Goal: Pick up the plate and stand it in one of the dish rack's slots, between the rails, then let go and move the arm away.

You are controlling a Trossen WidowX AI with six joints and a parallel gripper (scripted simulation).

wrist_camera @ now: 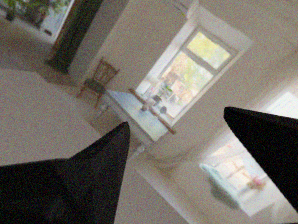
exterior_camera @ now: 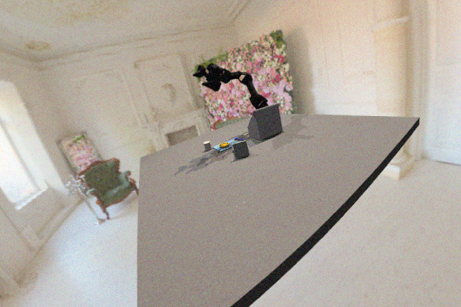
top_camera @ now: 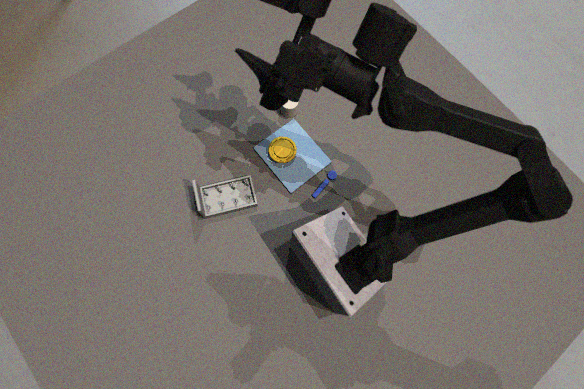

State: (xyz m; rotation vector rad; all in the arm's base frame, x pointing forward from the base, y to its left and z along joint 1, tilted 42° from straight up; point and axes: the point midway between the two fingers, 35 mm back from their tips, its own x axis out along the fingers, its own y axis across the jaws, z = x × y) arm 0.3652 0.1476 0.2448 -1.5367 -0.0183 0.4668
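Right now the yellow plate is 42 cm below my gripper tip, 6 cm behind it and 3 cm to the right of it. Also, from my gripper tip: white cup (41 cm below, 11 cm to the right, 2 cm ahead); grey dish rack (41 cm below, 14 cm to the left, 8 cm behind); light blue mat (44 cm below, 8 cm behind, 4 cm to the right).
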